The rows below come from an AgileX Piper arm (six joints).
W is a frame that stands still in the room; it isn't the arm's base.
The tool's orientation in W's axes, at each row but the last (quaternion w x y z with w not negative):
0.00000 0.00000 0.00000 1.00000
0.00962 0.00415 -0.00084 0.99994
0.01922 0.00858 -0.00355 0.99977
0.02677 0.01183 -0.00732 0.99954
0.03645 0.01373 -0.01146 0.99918
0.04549 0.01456 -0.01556 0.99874
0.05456 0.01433 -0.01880 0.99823
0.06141 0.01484 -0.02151 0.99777
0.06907 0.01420 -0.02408 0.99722
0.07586 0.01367 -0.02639 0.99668
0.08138 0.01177 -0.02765 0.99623
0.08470 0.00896 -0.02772 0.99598
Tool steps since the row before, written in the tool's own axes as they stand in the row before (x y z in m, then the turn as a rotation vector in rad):
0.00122 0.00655 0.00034 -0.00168 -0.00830 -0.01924
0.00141 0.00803 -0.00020 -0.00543 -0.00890 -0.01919
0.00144 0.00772 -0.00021 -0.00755 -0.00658 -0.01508
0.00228 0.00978 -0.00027 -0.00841 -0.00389 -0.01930
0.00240 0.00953 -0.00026 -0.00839 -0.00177 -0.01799
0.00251 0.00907 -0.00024 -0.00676 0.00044 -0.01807
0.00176 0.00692 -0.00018 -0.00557 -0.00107 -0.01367
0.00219 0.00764 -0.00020 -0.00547 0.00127 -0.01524
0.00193 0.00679 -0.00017 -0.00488 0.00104 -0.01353
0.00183 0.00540 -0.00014 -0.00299 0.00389 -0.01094
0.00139 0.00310 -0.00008 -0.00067 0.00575 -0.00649
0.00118 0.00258 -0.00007 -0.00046 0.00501 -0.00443
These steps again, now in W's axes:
-0.00122 -0.00655 0.00034 0.00168 0.00830 -0.01924
-0.00157 -0.00800 -0.00020 0.00544 0.00883 -0.01922
-0.00174 -0.00766 -0.00024 0.00754 0.00640 -0.01516
-0.00281 -0.00964 -0.00035 0.00816 0.00373 -0.01944
-0.00310 -0.00932 -0.00040 0.00802 0.00159 -0.01818
-0.00333 -0.00879 -0.00043 0.00619 -0.00046 -0.01827
-0.00251 -0.00668 -0.00037 0.00529 0.00099 -0.01379
-0.00312 -0.00730 -0.00044 0.00486 -0.00124 -0.01545
-0.00286 -0.00644 -0.00042 0.00435 -0.00102 -0.01371
-0.00263 -0.00505 -0.00036 0.00211 -0.00369 -0.01121
-0.00188 -0.00283 -0.00021 -0.00040 -0.00540 -0.00680
-0.00160 -0.00234 -0.00018 -0.00045 -0.00476 -0.00470

